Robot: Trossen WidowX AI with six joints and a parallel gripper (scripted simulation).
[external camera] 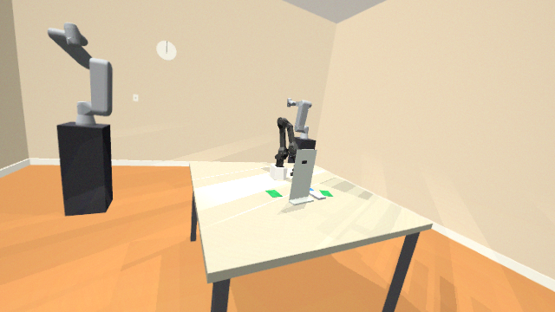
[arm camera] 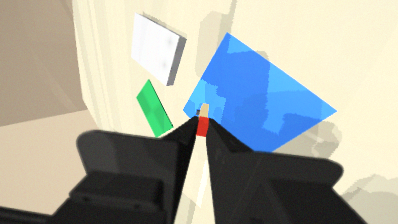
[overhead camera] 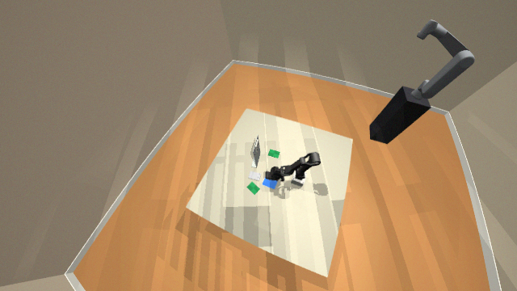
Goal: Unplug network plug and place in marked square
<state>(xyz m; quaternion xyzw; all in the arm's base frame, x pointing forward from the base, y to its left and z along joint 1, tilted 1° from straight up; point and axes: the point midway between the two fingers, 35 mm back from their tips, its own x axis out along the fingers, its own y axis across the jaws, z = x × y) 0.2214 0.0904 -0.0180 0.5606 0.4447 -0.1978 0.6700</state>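
Right now my gripper tip is 10 mm past the blue square and 50 mm above it. Also, from my gripper tip: green patch (120 mm ahead, 110 mm to the left, 50 mm below); then network plug (right at my gripper tip); then upright grey panel (180 mm ahead, 170 mm to the right, 100 mm above).
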